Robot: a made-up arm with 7 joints. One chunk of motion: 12 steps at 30 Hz.
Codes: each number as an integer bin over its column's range. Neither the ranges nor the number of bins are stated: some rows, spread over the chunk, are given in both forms.
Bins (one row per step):
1: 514 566 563 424 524 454 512
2: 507 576 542 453 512 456 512
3: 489 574 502 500 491 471 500
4: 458 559 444 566 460 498 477
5: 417 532 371 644 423 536 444
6: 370 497 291 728 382 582 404
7: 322 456 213 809 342 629 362
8: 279 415 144 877 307 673 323
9: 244 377 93 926 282 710 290
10: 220 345 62 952 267 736 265
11: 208 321 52 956 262 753 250
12: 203 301 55 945 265 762 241
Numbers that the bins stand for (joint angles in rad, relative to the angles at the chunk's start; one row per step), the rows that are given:
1: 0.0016 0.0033 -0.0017 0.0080 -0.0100 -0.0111 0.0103
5: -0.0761 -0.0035 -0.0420 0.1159 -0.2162 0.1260 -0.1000
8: -0.1866 -0.0269 -0.0897 0.2302 -0.4531 0.3550 -0.2962
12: -0.2474 -0.0497 -0.1084 0.2635 -0.5389 0.5038 -0.4292
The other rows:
2: -0.0040 0.0053 -0.0061 0.0222 -0.0345 -0.0077 0.0103
3: -0.0184 0.0049 -0.0145 0.0452 -0.0774 0.0174 -0.0092
4: -0.0432 0.0019 -0.0267 0.0776 -0.1407 0.0625 -0.0465
6: -0.1137 -0.0105 -0.0588 0.1571 -0.2999 0.2029 -0.1649
7: -0.1521 -0.0187 -0.0752 0.1968 -0.3816 0.2815 -0.2330
9: -0.2146 -0.0345 -0.1005 0.2542 -0.5041 0.4169 -0.3497
10: -0.2338 -0.0409 -0.1070 0.2669 -0.5348 0.4604 -0.3903
11: -0.2434 -0.0457 -0.1091 0.2689 -0.5450 0.4888 -0.4146

